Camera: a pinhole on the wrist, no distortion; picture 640 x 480 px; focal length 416.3 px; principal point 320.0 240.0 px. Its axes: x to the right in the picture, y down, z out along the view. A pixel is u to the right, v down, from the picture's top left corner.
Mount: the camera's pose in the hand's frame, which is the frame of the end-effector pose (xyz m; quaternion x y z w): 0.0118 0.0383 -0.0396 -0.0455 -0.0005 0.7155 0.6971
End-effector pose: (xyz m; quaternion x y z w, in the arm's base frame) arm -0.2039 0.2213 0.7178 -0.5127 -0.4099 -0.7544 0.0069
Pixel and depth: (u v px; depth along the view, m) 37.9 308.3 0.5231
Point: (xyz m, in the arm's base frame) 0.1036 0.6815 0.5348
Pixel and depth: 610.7 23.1 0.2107
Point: -0.0376 0.2352 0.9451
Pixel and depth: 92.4 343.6 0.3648
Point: 0.0361 0.4812 0.6014
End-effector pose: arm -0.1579 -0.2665 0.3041 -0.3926 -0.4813 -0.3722 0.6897
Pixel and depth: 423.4 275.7 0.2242
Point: -0.1348 -0.0579 0.3028
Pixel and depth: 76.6 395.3 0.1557
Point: -0.2552 -0.1717 0.2873
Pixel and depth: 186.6 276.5 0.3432
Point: -0.3273 -0.0058 0.3471
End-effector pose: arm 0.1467 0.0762 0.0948 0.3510 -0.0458 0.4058 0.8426
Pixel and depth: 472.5 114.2 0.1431
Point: 0.1253 0.0835 0.2434
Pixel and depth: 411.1 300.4 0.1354
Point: 0.0999 0.0391 0.1995
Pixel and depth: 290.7 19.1 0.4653
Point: 0.3607 -0.0350 0.5316
